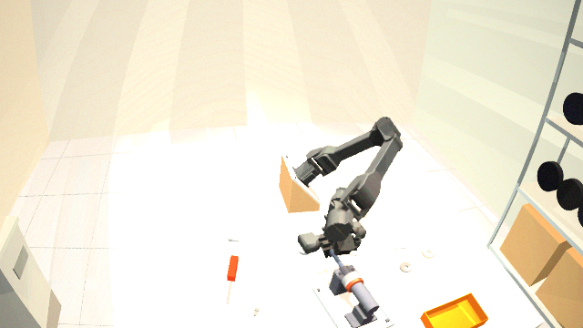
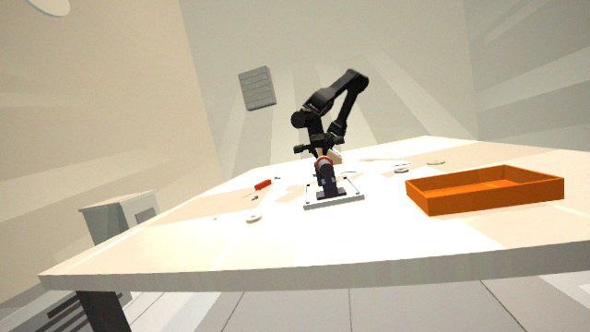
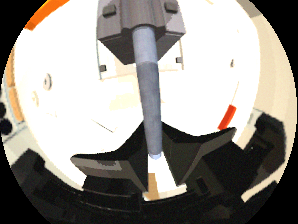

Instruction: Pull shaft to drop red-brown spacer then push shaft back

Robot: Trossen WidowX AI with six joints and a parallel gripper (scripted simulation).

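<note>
The grey-blue shaft is 70 mm ahead of my gripper tip, 10 mm to the left of it and 30 mm above it. The rest, counted from my gripper tip: red-brown spacer 150 mm ahead, 20 mm to the left, 30 mm above; orange tray 360 mm ahead, 300 mm to the left, 40 mm below.
</note>
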